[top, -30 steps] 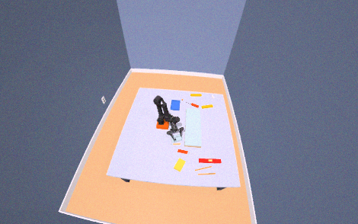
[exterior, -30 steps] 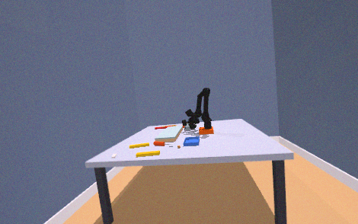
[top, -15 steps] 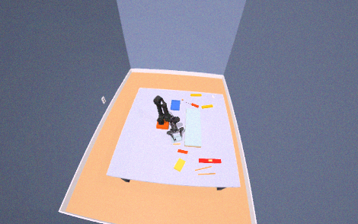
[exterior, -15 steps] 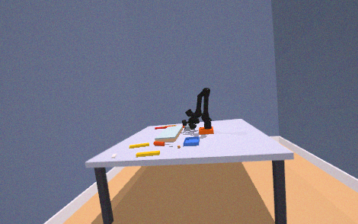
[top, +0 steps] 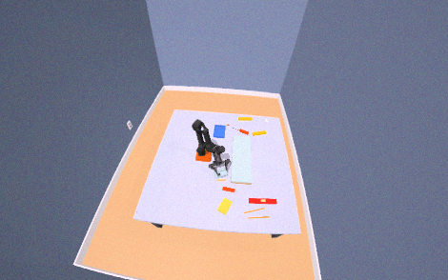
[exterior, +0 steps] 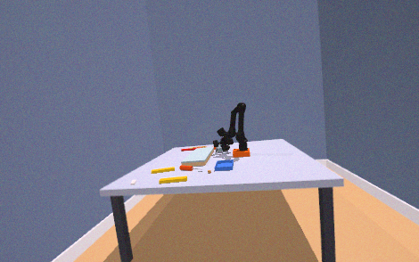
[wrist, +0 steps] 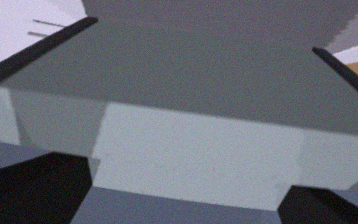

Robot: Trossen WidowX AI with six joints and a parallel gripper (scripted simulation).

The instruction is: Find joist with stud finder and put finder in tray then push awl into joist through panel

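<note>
My gripper tip is now 10 mm past the stud finder and 10 mm above it. Also, from my gripper tip: awl: 40 mm behind, 40 mm to the right, 60 mm below; red level: 330 mm ahead, 240 mm to the right, 50 mm below; yellow block: 20 mm ahead, 270 mm to the right, 50 mm below.
</note>
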